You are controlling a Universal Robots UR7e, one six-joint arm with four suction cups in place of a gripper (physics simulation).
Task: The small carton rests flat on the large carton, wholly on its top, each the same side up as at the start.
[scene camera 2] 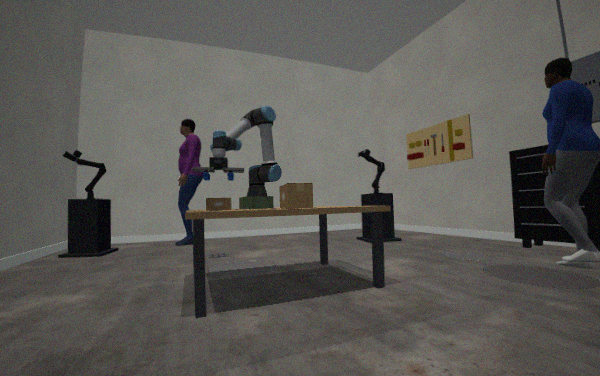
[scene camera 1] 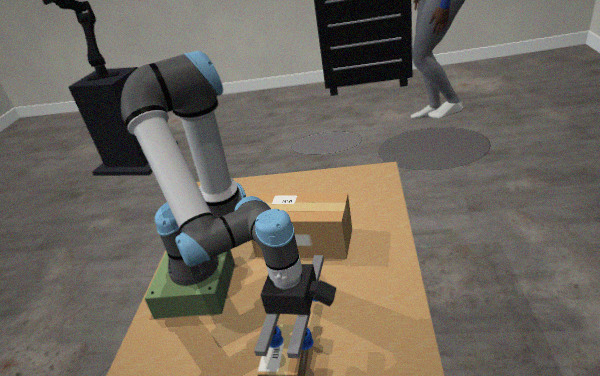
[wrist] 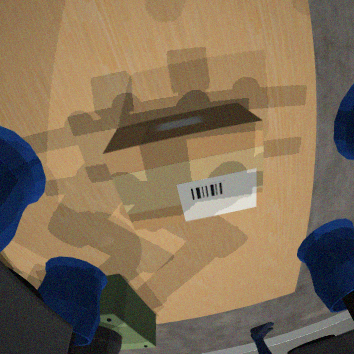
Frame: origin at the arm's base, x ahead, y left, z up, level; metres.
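Seen in the pictures: end effector, tool point: (scene camera 2: 218, 179) (wrist: 197, 218); arm's base, origin of the base link: (scene camera 2: 257, 196) (scene camera 1: 194, 267).
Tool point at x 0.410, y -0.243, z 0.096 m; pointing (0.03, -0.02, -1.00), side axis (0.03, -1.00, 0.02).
Note:
Offsets run from my tool point to a thing's middle.
The small carton @[0.055 m back, 0.006 m right, 0.145 m down] (scene camera 1: 290, 365) (scene camera 2: 218, 203) (wrist: 155, 187) lies flat on the table, label side up, apart from the large carton. It is cut off by the lower edge in the first scene view. The large brown carton @[0.123 m back, 0.480 m left, 0.106 m down] (scene camera 1: 325, 241) (scene camera 2: 296, 195) stands on the table beyond the green base, with a white label and a tape strip on top; its top bears no carton. My suction gripper (scene camera 1: 291, 338) (scene camera 2: 218, 176) (wrist: 192, 215) is open, its blue cups holding nothing. It hangs above the small carton with a clear gap.
The arm stands on a green base (scene camera 1: 187, 305) (scene camera 2: 256, 202) (wrist: 131, 305) on the wooden table (scene camera 1: 375, 187) (scene camera 2: 345, 210) (wrist: 285, 210), between the cartons in the second scene view. Two people, two black pedestals with small arms and a black drawer cabinet (scene camera 1: 367, 55) stand around it.

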